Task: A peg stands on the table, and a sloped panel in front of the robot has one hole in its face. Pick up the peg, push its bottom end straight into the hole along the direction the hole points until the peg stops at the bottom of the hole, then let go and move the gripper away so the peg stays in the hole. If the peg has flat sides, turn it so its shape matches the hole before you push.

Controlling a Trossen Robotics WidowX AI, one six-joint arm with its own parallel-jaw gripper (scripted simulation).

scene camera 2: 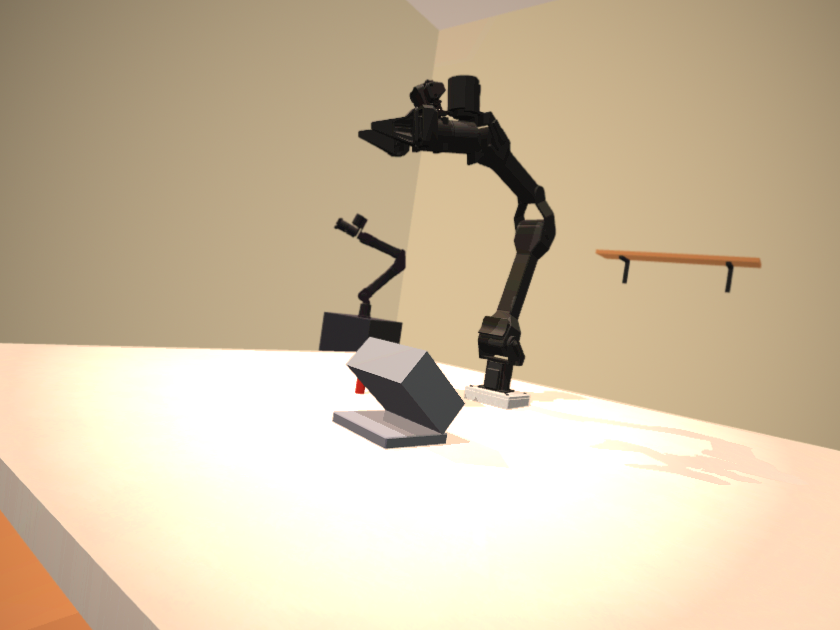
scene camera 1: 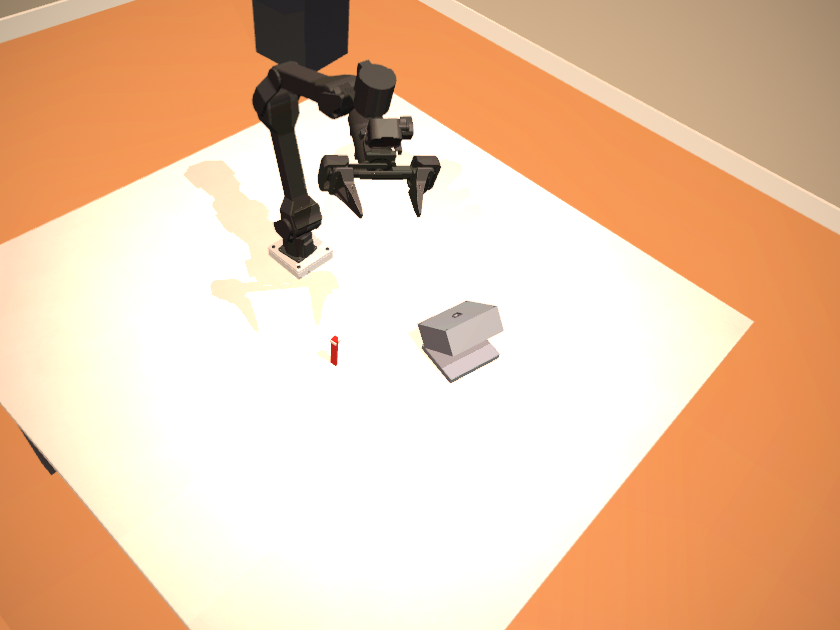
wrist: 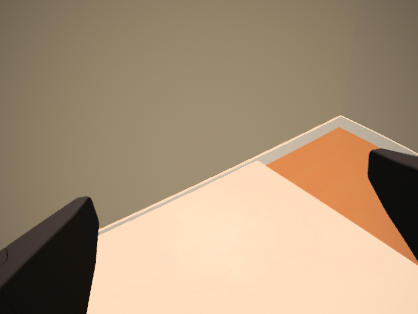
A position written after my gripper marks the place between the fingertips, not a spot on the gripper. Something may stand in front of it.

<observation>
My gripper point(scene camera 1: 390, 216) is open, holding nothing. Further things: a grey sloped panel point(scene camera 2: 406, 381) and a grey base plate point(scene camera 2: 387, 430).
My gripper is seen too in scene camera 2 point(scene camera 2: 364, 129) and in the wrist view point(wrist: 236, 187). The grey sloped panel is seen too in scene camera 1 point(scene camera 1: 478, 322). The grey base plate shows as well in scene camera 1 point(scene camera 1: 453, 368).
</observation>
